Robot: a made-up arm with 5 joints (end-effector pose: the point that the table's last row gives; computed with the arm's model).
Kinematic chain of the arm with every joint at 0, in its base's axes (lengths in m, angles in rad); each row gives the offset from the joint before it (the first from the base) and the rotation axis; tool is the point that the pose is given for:
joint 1: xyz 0 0 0.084 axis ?
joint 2: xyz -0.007 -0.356 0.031 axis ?
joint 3: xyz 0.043 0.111 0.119 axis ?
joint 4: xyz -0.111 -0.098 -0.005 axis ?
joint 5: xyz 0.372 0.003 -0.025 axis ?
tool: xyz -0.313 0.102 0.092
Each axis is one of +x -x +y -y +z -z.
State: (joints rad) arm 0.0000 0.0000 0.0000 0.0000 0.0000
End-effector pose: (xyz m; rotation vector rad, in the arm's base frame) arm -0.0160 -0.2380 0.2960 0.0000 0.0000 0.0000
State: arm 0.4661 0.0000 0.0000 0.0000 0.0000
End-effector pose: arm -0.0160 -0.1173 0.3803 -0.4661 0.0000 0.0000
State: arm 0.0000 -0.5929 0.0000 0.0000 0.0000
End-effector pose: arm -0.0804 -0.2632 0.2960 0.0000 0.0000 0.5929
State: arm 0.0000 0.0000 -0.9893 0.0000 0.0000
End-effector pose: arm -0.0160 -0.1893 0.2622 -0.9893 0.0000 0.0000
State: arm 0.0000 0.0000 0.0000 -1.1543 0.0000
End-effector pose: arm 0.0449 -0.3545 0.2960 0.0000 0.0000 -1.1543
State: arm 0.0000 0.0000 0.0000 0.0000 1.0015
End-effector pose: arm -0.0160 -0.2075 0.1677 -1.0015 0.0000 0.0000
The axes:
joint 1: -x
joint 2: -z
joint 3: +x
joint 4: +z
joint 5: -x

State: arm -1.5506 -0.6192 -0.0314 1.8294 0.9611
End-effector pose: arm -0.2016 -0.1006 -0.3680 0.2258 -2.3330 0.7847
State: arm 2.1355 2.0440 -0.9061 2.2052 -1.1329
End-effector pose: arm 0.1805 0.3964 0.2707 -0.4741 0.1008 -0.7793
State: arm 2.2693 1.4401 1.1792 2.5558 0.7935
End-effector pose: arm 0.0438 0.0732 0.2224 1.9924 0.2190 -1.8593
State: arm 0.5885 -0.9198 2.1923 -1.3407 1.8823
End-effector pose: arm -0.2595 -0.0633 0.2766 -0.7171 1.6878 0.9862
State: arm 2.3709 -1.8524 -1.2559 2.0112 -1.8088
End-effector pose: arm -0.1596 0.3951 0.2414 1.2022 -1.5774 1.0346
